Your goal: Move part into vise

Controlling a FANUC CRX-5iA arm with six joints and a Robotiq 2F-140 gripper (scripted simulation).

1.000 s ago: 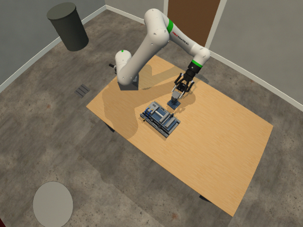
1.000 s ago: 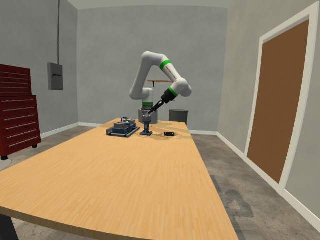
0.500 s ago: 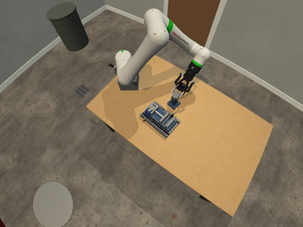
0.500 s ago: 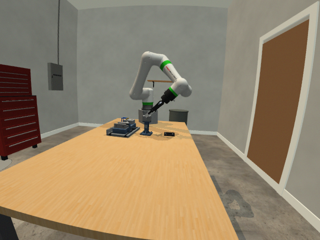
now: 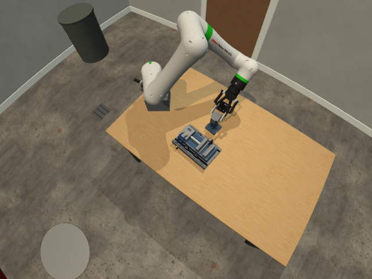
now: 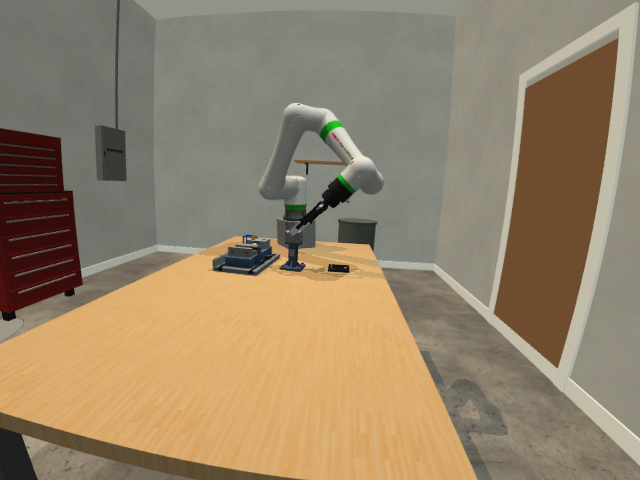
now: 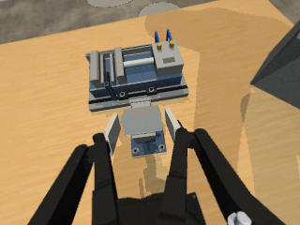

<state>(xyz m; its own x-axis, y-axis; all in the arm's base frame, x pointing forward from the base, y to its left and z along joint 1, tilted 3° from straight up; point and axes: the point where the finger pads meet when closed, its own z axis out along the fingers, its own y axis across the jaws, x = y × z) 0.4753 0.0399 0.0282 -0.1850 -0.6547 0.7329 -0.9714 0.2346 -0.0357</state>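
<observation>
My hand is 1 cm to the left of the part and 2 cm above it. From my hand the other things lie so: white cylinder rod (5 cm behind, 21 cm to the right, 10 cm below); work stop (4 cm ahead, 18 cm to the right, 9 cm below); moving jaw (22 cm to the right, 10 cm below).
</observation>
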